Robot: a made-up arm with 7 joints. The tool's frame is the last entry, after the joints.
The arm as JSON. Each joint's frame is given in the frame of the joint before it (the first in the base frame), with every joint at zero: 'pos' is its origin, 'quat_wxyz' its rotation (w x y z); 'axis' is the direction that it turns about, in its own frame. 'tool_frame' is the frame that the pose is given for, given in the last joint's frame.
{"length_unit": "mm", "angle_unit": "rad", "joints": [
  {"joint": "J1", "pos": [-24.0, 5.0, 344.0], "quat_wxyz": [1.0, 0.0, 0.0, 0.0], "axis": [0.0, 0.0, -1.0]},
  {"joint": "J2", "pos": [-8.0, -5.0, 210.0], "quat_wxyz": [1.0, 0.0, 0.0, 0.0], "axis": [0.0, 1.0, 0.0]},
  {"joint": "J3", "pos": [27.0, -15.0, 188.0], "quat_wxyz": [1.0, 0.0, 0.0, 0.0], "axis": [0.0, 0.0, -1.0]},
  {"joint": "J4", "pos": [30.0, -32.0, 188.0], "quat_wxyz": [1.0, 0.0, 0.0, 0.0], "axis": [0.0, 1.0, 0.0]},
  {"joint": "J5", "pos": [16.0, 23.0, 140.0], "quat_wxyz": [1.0, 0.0, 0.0, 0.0], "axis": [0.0, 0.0, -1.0]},
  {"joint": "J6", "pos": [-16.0, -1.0, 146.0], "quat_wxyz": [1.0, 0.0, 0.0, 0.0], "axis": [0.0, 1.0, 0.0]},
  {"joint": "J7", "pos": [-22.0, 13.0, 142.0], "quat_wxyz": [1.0, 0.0, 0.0, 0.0], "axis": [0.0, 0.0, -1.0]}
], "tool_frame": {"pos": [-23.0, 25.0, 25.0], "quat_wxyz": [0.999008, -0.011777, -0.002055, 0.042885]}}
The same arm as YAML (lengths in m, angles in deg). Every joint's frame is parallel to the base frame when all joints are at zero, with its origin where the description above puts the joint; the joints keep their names.
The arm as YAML. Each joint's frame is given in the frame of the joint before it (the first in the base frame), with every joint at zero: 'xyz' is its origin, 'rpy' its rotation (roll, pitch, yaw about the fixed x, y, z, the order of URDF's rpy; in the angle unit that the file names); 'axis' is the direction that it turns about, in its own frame. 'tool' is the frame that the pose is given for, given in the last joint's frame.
units:
  length: m
  angle: deg
joints:
  - name: J1
    type: revolute
    origin:
      xyz: [-0.024, 0.005, 0.344]
      rpy: [0.0, 0.0, 0.0]
    axis: "-z"
  - name: J2
    type: revolute
    origin:
      xyz: [-0.008, -0.005, 0.21]
      rpy: [0.0, 0.0, 0.0]
    axis: "+y"
  - name: J3
    type: revolute
    origin:
      xyz: [0.027, -0.015, 0.188]
      rpy: [0.0, 0.0, 0.0]
    axis: "-z"
  - name: J4
    type: revolute
    origin:
      xyz: [0.03, -0.032, 0.188]
      rpy: [0.0, 0.0, 0.0]
    axis: "+y"
  - name: J5
    type: revolute
    origin:
      xyz: [0.016, 0.023, 0.14]
      rpy: [0.0, 0.0, 0.0]
    axis: "-z"
  - name: J6
    type: revolute
    origin:
      xyz: [-0.016, -0.001, 0.146]
      rpy: [0.0, 0.0, 0.0]
    axis: "+y"
  - name: J7
    type: revolute
    origin:
      xyz: [-0.022, 0.013, 0.142]
      rpy: [0.0, 0.0, 0.0]
    axis: "-z"
tool:
  origin:
    xyz: [-0.023, 0.025, 0.025]
    rpy: [-1.36, -0.18, 4.92]

